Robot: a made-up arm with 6 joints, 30 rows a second.
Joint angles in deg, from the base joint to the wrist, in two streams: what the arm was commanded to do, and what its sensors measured. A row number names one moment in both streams.
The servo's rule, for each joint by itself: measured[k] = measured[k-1] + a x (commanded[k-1-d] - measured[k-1]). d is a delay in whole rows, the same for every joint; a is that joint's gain. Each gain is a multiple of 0.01, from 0.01 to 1. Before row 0 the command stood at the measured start. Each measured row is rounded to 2 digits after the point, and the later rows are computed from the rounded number. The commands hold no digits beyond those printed.
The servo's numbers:
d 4
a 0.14 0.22 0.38 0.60 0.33 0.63
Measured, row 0:
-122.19, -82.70, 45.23, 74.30, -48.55, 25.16
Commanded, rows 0 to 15:
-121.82, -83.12, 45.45, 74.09, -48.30, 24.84
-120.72, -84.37, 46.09, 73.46, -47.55, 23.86
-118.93, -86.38, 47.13, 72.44, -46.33, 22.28
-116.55, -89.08, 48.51, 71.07, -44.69, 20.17
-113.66, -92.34, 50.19, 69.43, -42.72, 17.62
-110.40, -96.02, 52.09, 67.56, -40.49, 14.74
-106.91, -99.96, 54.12, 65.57, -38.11, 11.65
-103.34, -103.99, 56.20, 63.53, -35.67, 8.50
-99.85, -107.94, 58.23, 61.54, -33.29, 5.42
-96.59, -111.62, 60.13, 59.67, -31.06, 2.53
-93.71, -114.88, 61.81, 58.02, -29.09, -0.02
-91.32, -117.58, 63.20, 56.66, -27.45, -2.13
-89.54, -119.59, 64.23, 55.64, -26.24, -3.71
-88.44, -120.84, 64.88, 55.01, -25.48, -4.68
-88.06, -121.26, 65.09, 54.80, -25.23, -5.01
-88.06, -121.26, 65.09, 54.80, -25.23, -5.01
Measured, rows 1 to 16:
-122.19, -82.70, 45.23, 74.30, -48.55, 25.16
-122.19, -82.70, 45.23, 74.30, -48.55, 25.16
-122.19, -82.70, 45.23, 74.30, -48.55, 25.16
-122.19, -82.70, 45.23, 74.30, -48.55, 25.16
-122.14, -82.79, 45.31, 74.17, -48.47, 24.96
-121.94, -83.14, 45.61, 73.74, -48.17, 24.27
-121.52, -83.85, 46.19, 72.96, -47.56, 23.02
-120.82, -85.00, 47.07, 71.83, -46.61, 21.22
-119.82, -86.61, 48.26, 70.39, -45.33, 18.95
-118.50, -88.68, 49.72, 68.69, -43.73, 16.30
-116.88, -91.16, 51.39, 66.82, -41.88, 13.37
-114.98, -93.98, 53.22, 64.85, -39.83, 10.30
-112.86, -97.05, 55.12, 62.86, -37.67, 7.23
-110.58, -100.26, 57.02, 60.95, -35.49, 4.27
-108.22, -103.48, 58.84, 59.19, -33.38, 1.57
-105.85, -106.58, 60.50, 57.67, -31.42, -0.76

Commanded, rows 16 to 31:
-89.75, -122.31, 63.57, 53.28, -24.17, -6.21
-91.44, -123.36, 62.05, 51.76, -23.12, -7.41
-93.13, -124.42, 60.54, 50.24, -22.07, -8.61
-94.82, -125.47, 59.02, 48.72, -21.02, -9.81
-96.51, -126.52, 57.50, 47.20, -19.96, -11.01
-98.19, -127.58, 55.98, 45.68, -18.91, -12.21
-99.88, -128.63, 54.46, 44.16, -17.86, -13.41
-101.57, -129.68, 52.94, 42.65, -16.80, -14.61
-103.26, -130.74, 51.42, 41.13, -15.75, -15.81
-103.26, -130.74, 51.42, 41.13, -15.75, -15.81
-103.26, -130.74, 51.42, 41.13, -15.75, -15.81
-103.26, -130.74, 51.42, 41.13, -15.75, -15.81
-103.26, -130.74, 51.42, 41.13, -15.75, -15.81
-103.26, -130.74, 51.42, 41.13, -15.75, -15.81
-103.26, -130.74, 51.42, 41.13, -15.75, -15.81
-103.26, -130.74, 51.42, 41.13, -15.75, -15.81
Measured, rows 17 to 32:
-103.57, -109.44, 61.92, 56.45, -29.71, -2.62
-101.45, -111.95, 63.04, 55.59, -28.31, -3.92
-99.58, -114.00, 63.82, 55.12, -27.29, -4.61
-97.97, -115.60, 64.30, 54.93, -26.61, -4.86
-96.82, -117.08, 64.02, 53.94, -25.80, -5.71
-96.07, -118.46, 63.27, 52.63, -24.92, -6.78
-95.66, -119.77, 62.23, 51.20, -23.98, -7.93
-95.54, -121.02, 61.01, 49.71, -23.00, -9.11
-95.68, -122.23, 59.68, 48.20, -22.00, -10.31
-96.03, -123.41, 58.27, 46.69, -20.98, -11.51
-96.57, -124.56, 56.82, 45.17, -19.95, -12.71
-97.27, -125.69, 55.35, 43.66, -18.91, -13.91
-98.11, -126.80, 53.86, 42.14, -17.87, -15.11
-98.83, -127.67, 52.93, 41.53, -17.17, -15.55
-99.45, -128.35, 52.36, 41.29, -16.70, -15.71
-99.98, -128.88, 52.00, 41.19, -16.39, -15.77

